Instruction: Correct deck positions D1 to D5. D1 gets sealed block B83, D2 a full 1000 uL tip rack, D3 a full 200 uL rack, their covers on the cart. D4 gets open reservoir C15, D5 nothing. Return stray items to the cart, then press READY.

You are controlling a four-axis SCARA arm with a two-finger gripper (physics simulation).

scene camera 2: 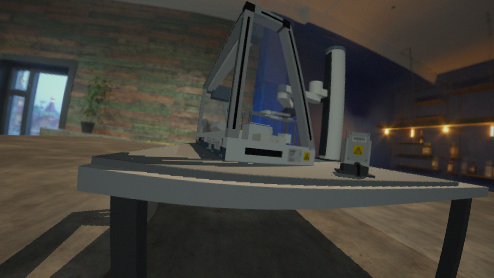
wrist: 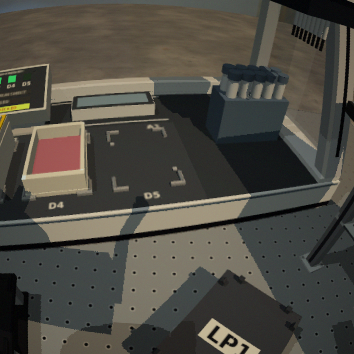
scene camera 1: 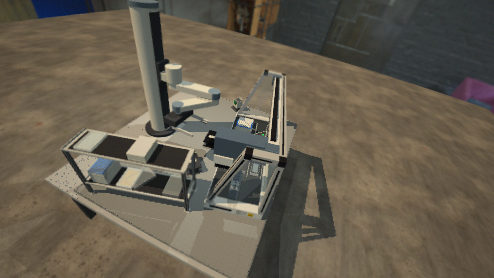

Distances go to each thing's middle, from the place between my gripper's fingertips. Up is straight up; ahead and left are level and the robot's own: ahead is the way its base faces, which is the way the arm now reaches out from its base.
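The red-topped tray (wrist: 56,161) is 22 cm ahead of my hand, 14 cm to the left of it and 22 cm below it. As for the LP1 holder (wrist: 230,311), my gripper is 3 cm past the holder, 7 cm to the left of it and 25 cm above it. Going by their middles, the LP1 holder is the nearest to my gripper of the things named here.
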